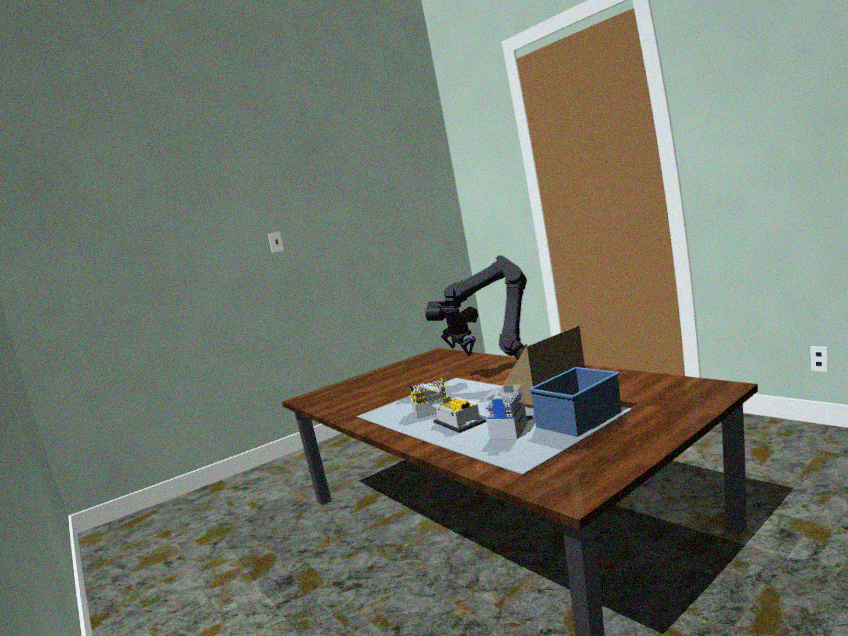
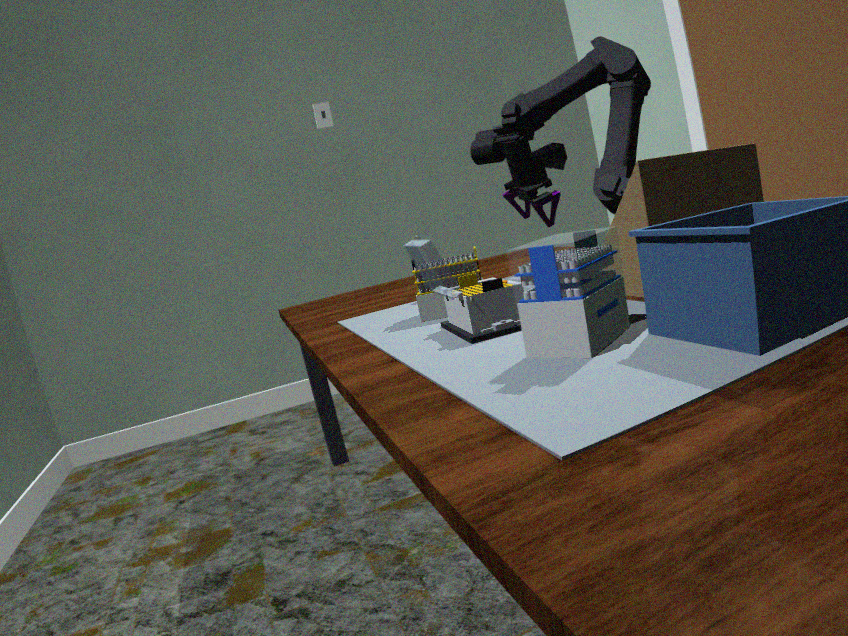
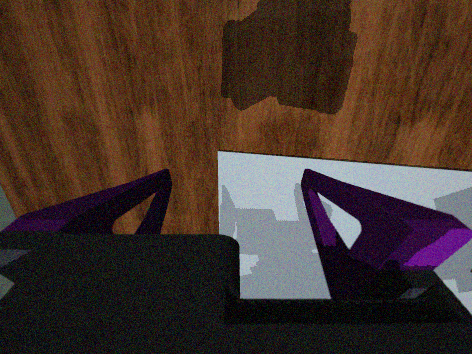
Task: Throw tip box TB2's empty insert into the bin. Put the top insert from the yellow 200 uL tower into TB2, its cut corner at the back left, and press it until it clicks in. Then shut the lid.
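Note:
My gripper (image 1: 461,349) (image 2: 538,220) (image 3: 236,176) is open and empty, high above the back of the table. The yellow tower (image 1: 428,394) (image 2: 445,275) stands at the left of the mat, with rows of tips in its yellow inserts above a pale base. A pale tip box (image 1: 460,415) (image 2: 490,314) with a yellow insert and a dark block on top stands in the middle on a black base; no label is readable, so I cannot tell whether it is TB2. The blue bin (image 1: 553,413) (image 2: 698,294) stands at the right.
A blue tower (image 1: 504,408) (image 2: 545,273) with tips stands between the middle box and the bin. A grey tilted piece (image 2: 419,251) shows behind the yellow tower. A tan and dark upright board (image 1: 556,355) (image 2: 702,181) stands behind the bin. The pale mat (image 1: 520,457) (image 2: 561,431) (image 3: 270,170) lies beneath the boxes.

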